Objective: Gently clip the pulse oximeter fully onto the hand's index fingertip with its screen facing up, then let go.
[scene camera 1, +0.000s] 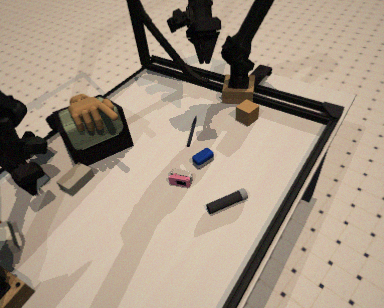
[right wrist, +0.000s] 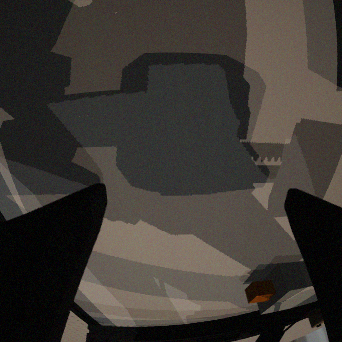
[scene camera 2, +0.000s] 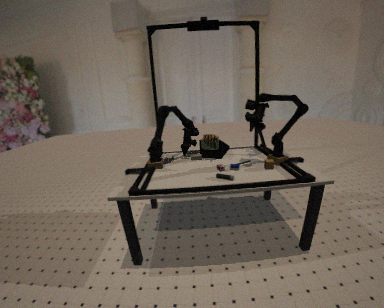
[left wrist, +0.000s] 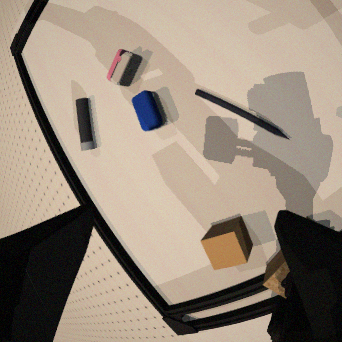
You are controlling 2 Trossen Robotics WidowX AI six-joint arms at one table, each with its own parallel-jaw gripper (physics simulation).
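Where they show: left gripper, between the fingertips: (scene camera 1: pixel 204 63) (scene camera 2: pixel 253 133) (left wrist: pixel 188 218); right gripper, between the fingertips: (scene camera 1: pixel 27 187) (right wrist: pixel 200 196) (scene camera 2: pixel 185 154); left arm's base, origin of its link: (scene camera 1: pixel 238 82) (scene camera 2: pixel 277 155); right arm's base, origin of its link: (scene camera 2: pixel 155 160).
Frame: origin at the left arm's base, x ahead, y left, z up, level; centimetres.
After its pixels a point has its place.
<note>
The pulse oximeter (scene camera 1: pixel 180 180) @(x 41.6, y -10.9, z -2.3 cm) (scene camera 2: pixel 220 167) @(x 41.4, y -9.3, z -2.4 cm) (left wrist: pixel 124 67) @(x 38.3, y -11.6, z -2.0 cm), pink on one face with a small dark screen and grey behind, lies on its side on the table, its pink face toward scene camera 1. The tan hand (scene camera 1: pixel 91 112) @(x 35.7, y -32.8, z 13.4 cm) (scene camera 2: pixel 211 137) @(x 37.1, y -26.9, z 13.2 cm) rests palm down on a green pad on a black wedge (scene camera 1: pixel 107 151) @(x 33.5, y -34.4, z -2.7 cm), fingers spread, nothing clipped on them. My left gripper (scene camera 1: pixel 204 61) @(x 16.3, y -8.0, z 16.0 cm) (left wrist: pixel 188 218) @(x 16.3, y -8.0, z 16.0 cm) is open and empty, high above the table's back right, away from the oximeter. My right gripper (scene camera 1: pixel 35 191) @(x 47.7, y -52.2, z -4.1 cm) (scene camera 2: pixel 185 153) @(x 47.7, y -52.2, z -4.1 cm) (right wrist: pixel 200 196) @(x 47.7, y -52.2, z -4.1 cm) is open and empty, at the left beside the grey block.
A blue block (scene camera 1: pixel 202 157) @(x 33.5, y -6.6, z -1.7 cm) (left wrist: pixel 148 110) @(x 31.1, y -7.2, z -1.7 cm) lies beside the oximeter. A dark cylinder (scene camera 1: pixel 226 201) @(x 46.2, y 1.3, z -2.6 cm) (left wrist: pixel 84 121) @(x 44.6, y 0.5, z -3.0 cm) lies nearer the front edge. A dark pen (scene camera 1: pixel 192 131) @(x 20.8, y -12.1, z -4.2 cm) (left wrist: pixel 240 112) @(x 19.9, y -12.3, z -4.1 cm), a wooden cube (scene camera 1: pixel 247 112) @(x 15.4, y 3.9, z 0.0 cm) (left wrist: pixel 226 245) @(x 12.6, y 2.6, z 0.0 cm) and a grey block (scene camera 1: pixel 76 179) @(x 44.9, y -38.3, z -2.0 cm) also lie on the table. A black frame rail (scene camera 1: pixel 280 220) @(x 49.4, y 13.6, z -3.0 cm) borders it.
</note>
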